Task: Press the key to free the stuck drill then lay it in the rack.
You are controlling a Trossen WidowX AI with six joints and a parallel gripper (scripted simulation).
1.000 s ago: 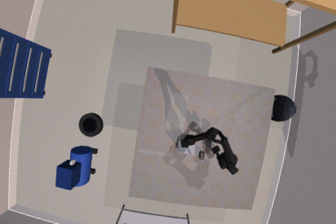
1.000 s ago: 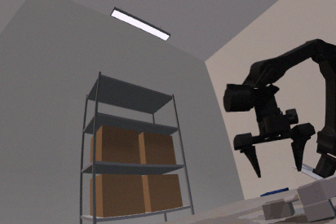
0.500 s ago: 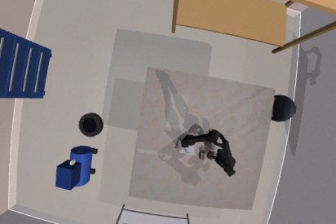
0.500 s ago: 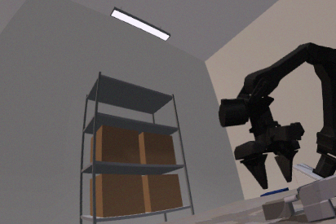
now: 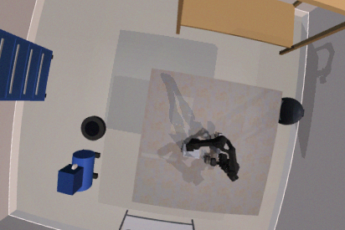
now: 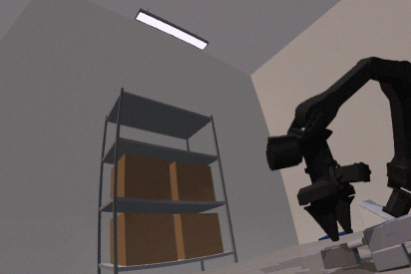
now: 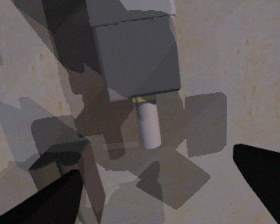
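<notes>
The drill is 70 mm to the left of my gripper tip and 10 mm below it. Also, from my gripper tip: dark grey block (130 mm to the left, 20 mm below); blue-grey key (160 mm to the left, 10 mm below); rack (80 mm behind, 40 mm to the right, 50 mm below).
</notes>
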